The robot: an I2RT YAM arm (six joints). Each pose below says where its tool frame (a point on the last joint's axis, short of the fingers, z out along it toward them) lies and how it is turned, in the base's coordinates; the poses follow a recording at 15 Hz.
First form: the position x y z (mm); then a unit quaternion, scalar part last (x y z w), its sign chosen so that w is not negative.
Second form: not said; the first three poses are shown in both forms.
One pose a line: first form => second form
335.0, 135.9, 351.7, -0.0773, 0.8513, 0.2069, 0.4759 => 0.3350, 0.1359, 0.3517, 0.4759, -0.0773, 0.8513, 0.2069
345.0, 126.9, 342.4, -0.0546, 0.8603, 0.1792, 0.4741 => 0.3450, 0.1269, 0.3424, 0.4741, -0.0546, 0.8603, 0.1792
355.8, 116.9, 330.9, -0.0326, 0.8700, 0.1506, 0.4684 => 0.3558, 0.1169, 0.3309, 0.4684, -0.0326, 0.8700, 0.1506
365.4, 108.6, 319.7, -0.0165, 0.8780, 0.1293, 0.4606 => 0.3654, 0.1086, 0.3197, 0.4606, -0.0165, 0.8780, 0.1293
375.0, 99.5, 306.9, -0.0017, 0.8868, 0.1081, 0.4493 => 0.3750, 0.0995, 0.3069, 0.4493, -0.0017, 0.8868, 0.1081
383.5, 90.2, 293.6, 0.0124, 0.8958, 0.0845, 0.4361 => 0.3835, 0.0902, 0.2936, 0.4361, 0.0124, 0.8958, 0.0845
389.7, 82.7, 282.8, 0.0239, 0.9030, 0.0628, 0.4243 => 0.3897, 0.0827, 0.2828, 0.4243, 0.0239, 0.9030, 0.0628
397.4, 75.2, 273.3, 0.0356, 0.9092, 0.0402, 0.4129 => 0.3974, 0.0752, 0.2733, 0.4129, 0.0356, 0.9092, 0.0402
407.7, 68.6, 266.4, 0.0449, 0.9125, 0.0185, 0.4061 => 0.4077, 0.0686, 0.2664, 0.4061, 0.0449, 0.9125, 0.0185
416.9, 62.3, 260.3, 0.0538, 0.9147, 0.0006, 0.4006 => 0.4169, 0.0623, 0.2603, 0.4006, 0.0538, 0.9147, 0.0006
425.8, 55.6, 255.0, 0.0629, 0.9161, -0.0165, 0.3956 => 0.4258, 0.0556, 0.2550, 0.3956, 0.0629, 0.9161, -0.0165
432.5, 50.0, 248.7, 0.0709, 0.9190, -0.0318, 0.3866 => 0.4325, 0.0500, 0.2487, 0.3866, 0.0709, 0.9190, -0.0318
